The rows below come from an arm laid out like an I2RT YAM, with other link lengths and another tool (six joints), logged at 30 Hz.
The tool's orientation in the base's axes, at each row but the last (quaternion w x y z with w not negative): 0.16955 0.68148 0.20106 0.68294; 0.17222 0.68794 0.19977 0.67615; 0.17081 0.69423 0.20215 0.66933; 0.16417 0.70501 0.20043 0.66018
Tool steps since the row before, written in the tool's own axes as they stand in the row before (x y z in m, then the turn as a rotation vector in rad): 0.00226 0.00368 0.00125 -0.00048 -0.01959 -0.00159; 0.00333 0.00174 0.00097 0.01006 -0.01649 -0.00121; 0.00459 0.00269 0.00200 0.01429 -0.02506 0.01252; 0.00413 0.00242 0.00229 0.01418 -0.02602 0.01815
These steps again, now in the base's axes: 0.00137 -0.00197 0.00380 -0.00241 0.01657 -0.01031; 0.00106 0.00023 0.00373 -0.00184 0.01926 0.00034; 0.00224 0.00009 0.00522 0.01151 0.02925 -0.00100; 0.00264 0.00004 0.00460 0.01706 0.03021 -0.00199
